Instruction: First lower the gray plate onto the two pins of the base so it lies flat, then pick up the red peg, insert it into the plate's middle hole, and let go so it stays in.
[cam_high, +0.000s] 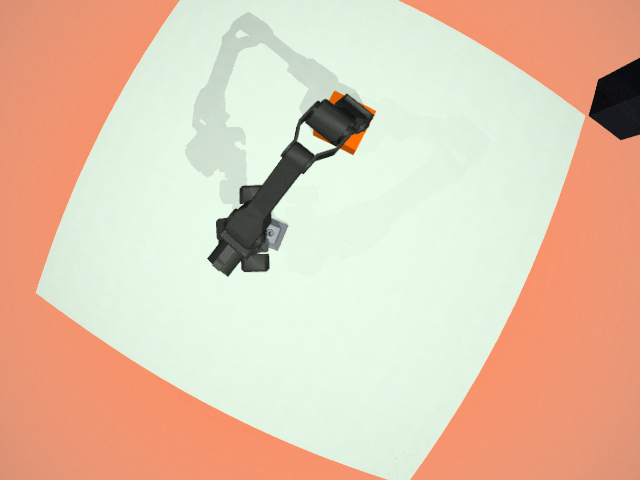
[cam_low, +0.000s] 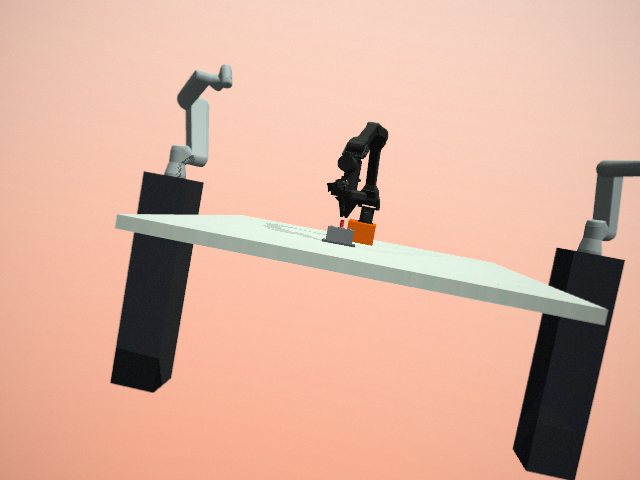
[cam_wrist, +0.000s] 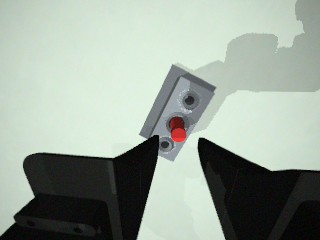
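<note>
The red peg is 50 mm below my gripper tip. Round my gripper tip: gray plate: 50 mm below.
</note>
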